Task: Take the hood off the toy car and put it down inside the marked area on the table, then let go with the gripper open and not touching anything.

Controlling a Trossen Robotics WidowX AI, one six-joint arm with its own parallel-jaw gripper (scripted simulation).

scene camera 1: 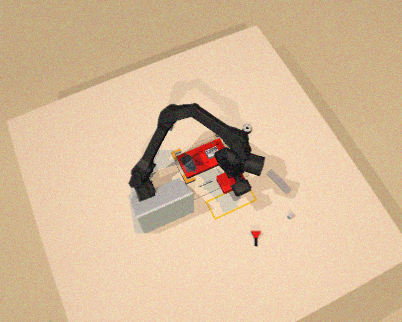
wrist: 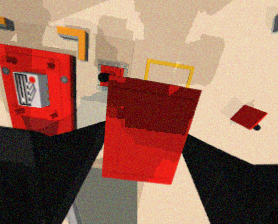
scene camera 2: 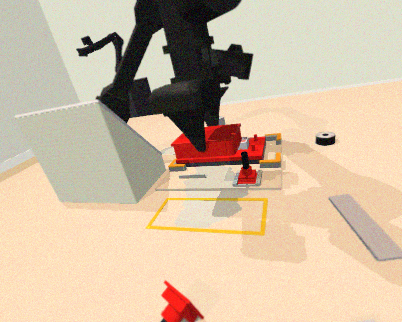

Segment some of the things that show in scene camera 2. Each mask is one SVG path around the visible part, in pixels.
My gripper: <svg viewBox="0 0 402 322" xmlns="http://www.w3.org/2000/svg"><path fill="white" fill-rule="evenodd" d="M207 27L186 30L165 37L167 45L163 46L162 50L163 54L170 54L175 77L170 78L171 84L153 89L149 97L152 113L154 115L163 114L164 117L168 117L199 152L206 150L204 121L207 127L219 126L220 100L229 88L229 86L220 87L220 84L225 83L227 85L231 83L231 76L248 80L254 54L244 53L242 45L231 44L227 51L212 49L211 45L214 44L213 36L209 36Z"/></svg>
A red hood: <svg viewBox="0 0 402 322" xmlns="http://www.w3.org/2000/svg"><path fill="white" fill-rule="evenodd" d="M241 123L205 127L206 150L204 152L197 151L183 133L170 145L174 147L176 159L233 156L238 151L242 141Z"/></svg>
A red toy car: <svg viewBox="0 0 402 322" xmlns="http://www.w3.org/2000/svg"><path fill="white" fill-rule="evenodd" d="M266 137L257 137L257 134L255 134L254 137L249 138L248 149L238 150L233 156L176 159L176 164L186 164L186 167L243 165L241 157L243 151L248 152L249 164L260 164L260 160L264 160Z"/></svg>
